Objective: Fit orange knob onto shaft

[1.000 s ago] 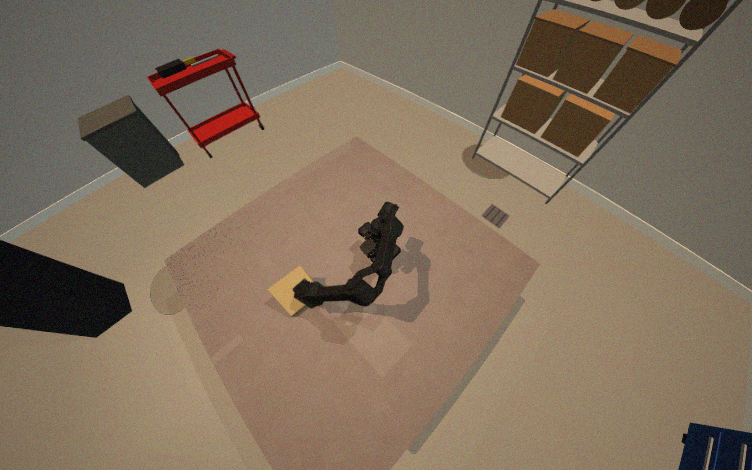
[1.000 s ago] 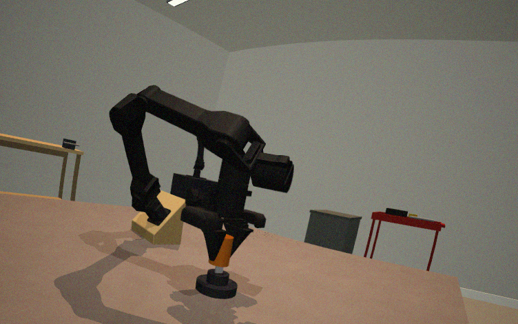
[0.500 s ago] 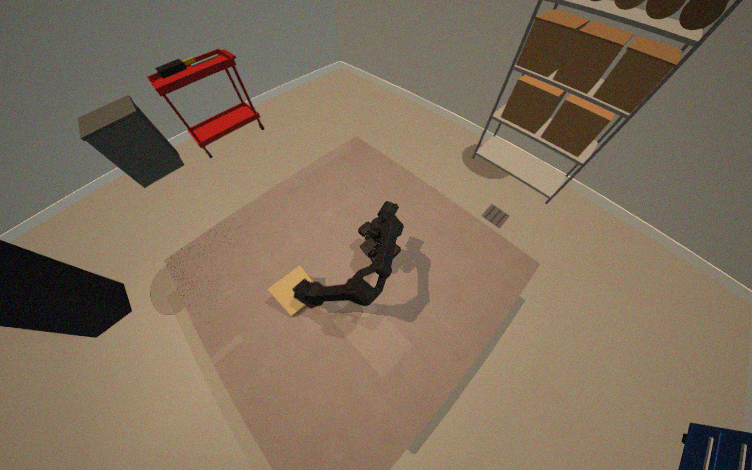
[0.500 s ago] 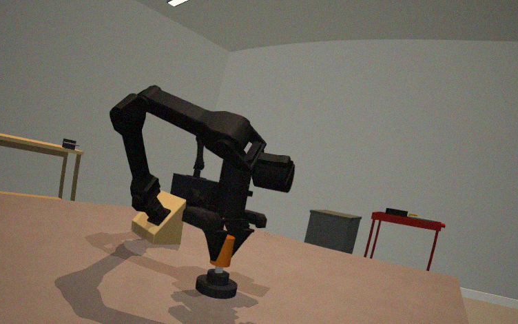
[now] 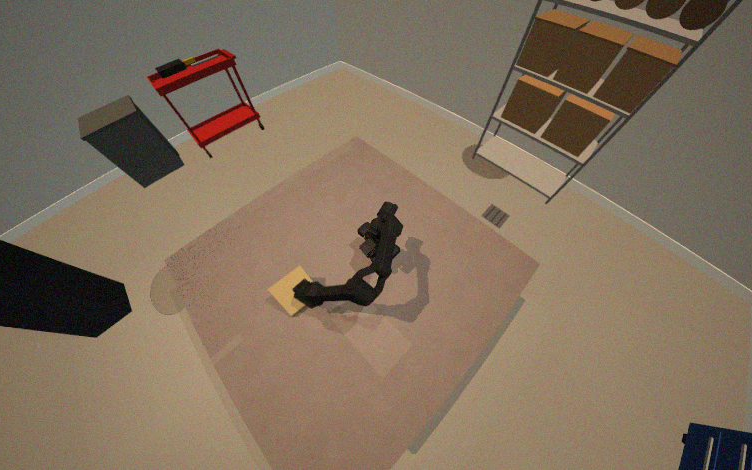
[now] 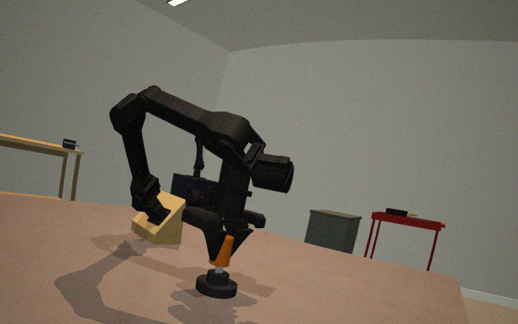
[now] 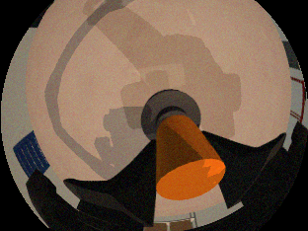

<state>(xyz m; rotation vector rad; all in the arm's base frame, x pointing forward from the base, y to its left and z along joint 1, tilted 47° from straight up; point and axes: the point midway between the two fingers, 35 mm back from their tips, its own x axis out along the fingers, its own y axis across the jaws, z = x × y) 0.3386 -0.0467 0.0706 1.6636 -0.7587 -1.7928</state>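
The orange knob lies 30 mm above my gripper tip. Round my gripper tip: round black pedestal 40 mm below.
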